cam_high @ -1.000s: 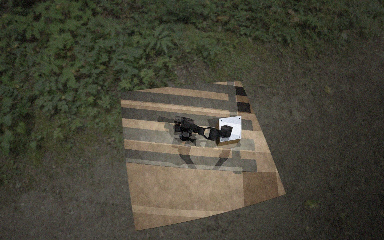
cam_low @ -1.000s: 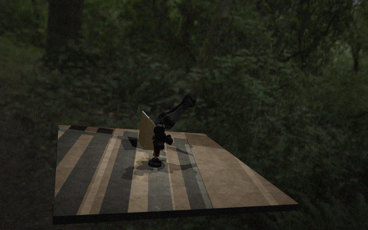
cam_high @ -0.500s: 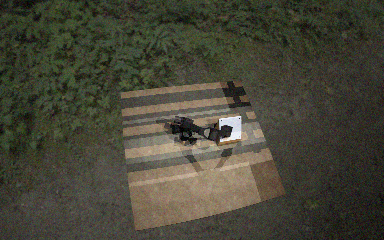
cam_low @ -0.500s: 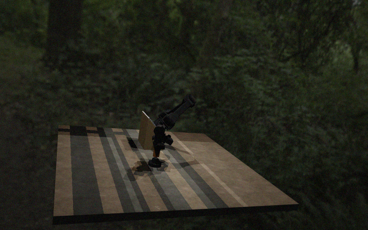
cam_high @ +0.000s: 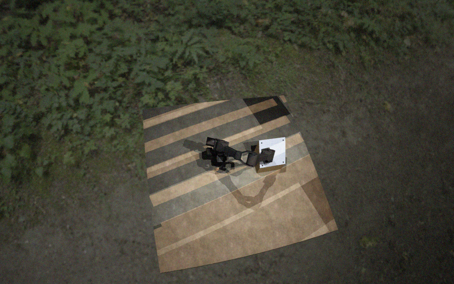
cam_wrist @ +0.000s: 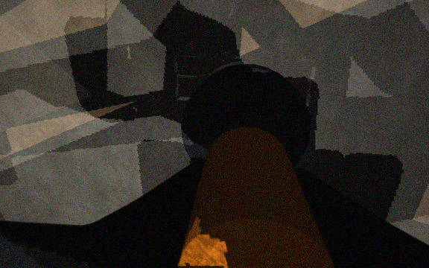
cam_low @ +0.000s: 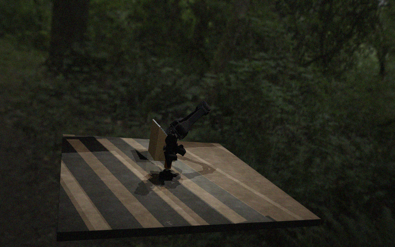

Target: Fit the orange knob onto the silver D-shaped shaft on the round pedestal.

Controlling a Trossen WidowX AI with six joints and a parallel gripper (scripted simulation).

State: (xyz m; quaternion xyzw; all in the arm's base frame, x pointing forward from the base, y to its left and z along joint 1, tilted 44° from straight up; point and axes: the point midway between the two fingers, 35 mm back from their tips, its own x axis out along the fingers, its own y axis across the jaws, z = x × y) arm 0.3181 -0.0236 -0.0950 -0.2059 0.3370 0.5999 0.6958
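Now: gripper tip 3 cm below the orange knob. From my gripper tip the other things lie so: round dark pedestal 4 cm below.
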